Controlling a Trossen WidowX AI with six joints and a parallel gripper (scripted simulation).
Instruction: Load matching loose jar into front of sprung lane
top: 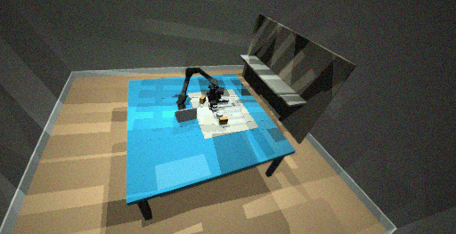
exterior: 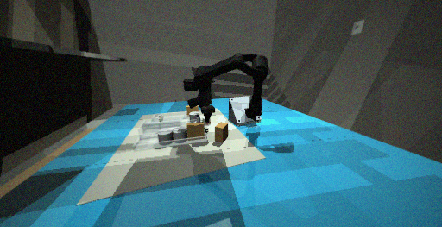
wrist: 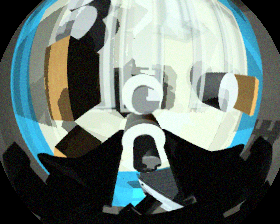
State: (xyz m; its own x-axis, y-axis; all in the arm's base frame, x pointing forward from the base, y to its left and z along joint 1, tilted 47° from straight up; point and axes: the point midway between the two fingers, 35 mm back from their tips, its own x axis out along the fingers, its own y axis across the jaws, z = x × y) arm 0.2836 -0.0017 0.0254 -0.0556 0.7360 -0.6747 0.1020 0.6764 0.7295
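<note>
My gripper tip is 110 mm short of the cream mat, 30 mm to the left of it and 50 mm above it. Round my gripper tip: pusher lane 190 mm ahead, 40 mm to the right, 30 mm below.
</note>
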